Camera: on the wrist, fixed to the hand. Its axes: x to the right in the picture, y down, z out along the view.
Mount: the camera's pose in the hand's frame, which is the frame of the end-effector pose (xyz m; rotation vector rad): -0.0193 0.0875 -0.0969 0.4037 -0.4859 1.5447
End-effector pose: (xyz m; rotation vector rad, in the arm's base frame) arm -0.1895 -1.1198 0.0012 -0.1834 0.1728 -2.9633
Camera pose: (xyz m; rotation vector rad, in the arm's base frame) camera -0.1695 -1.1920 -0.1074 -0.4370 -0.2503 -1.3202
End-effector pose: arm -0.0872 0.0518 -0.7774 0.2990 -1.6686 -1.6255
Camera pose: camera 0.0191 0.0058 -0.7141 -1.0460 -1.7115 -0.1710
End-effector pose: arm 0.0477 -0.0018 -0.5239 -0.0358 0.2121 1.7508
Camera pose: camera -0.0432 -0.0515 -0.6056 -0.9966 -0.2198 -2.8104
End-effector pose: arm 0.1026 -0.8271 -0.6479 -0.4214 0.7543 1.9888
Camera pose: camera 0.0359 -0.9363 -0.6803 -1.0206 -1.0624 -2.4408
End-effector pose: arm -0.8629 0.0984 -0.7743 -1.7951 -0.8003 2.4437
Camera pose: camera -0.7445 0.0548 -0.8130 0.9514 -0.8769 -1.6906
